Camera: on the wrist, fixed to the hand. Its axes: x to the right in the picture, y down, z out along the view.
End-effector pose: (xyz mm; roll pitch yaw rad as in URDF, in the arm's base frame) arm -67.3 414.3 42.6 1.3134 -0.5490 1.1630
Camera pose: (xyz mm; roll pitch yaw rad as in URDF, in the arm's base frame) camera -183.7 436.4 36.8 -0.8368 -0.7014 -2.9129
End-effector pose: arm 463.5 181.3 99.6 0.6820 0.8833 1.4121
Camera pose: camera 356.4 134.3 80.1 0.8729 -0.2140 2.7988
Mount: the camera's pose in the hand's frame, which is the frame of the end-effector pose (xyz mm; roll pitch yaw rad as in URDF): -25.1 37.7 -109.6 -0.0015 0.4046 1.6259
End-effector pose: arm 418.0 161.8 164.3 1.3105 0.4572 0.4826
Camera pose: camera 347.6 255.4 182.8 0.6082 -0.8144 1.5988
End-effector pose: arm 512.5 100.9 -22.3 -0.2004 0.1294 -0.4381
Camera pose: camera 483.0 131.4 -133.0 0.1676 0.5910 1.2821
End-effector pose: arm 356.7 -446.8 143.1 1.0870 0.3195 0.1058
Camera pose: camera 315.4 -336.0 134.3 0.3438 -0.6604 1.4860
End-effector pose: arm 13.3 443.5 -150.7 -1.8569 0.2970 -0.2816
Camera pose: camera -43.4 339.4 -148.4 2.6227 0.8052 -2.2583
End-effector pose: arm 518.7 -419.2 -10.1 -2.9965 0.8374 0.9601
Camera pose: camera 596.5 -400.8 77.5 2.2705 -0.2111 -0.4495
